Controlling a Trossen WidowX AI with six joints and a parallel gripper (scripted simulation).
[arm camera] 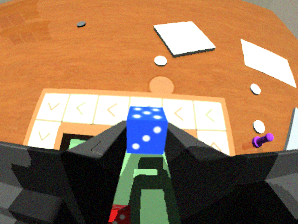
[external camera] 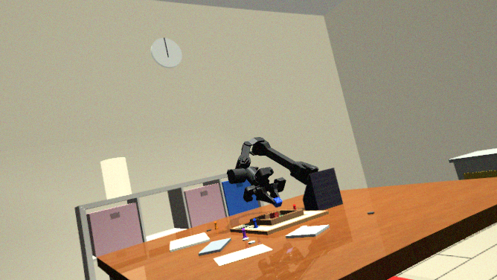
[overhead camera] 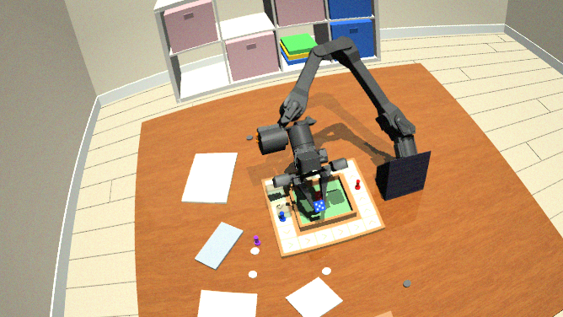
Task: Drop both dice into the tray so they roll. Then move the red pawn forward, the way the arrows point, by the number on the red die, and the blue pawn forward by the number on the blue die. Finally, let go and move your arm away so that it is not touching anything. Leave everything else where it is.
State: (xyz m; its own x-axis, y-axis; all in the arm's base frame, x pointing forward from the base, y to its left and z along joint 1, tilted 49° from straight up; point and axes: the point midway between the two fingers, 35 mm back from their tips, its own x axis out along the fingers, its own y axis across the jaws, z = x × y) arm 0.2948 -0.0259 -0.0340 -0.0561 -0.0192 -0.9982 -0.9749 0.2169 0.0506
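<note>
The red pawn lies 150 mm behind my gripper tip, 70 mm to the right of it and 60 mm below it. From my gripper tip the other things lie so: green tray (80 mm below, 60 mm to the right, 30 mm behind); then purple pawn (170 mm ahead, 70 mm below, 10 mm to the right); then blue pawn (80 mm ahead, 60 mm below, 50 mm to the right).
</note>
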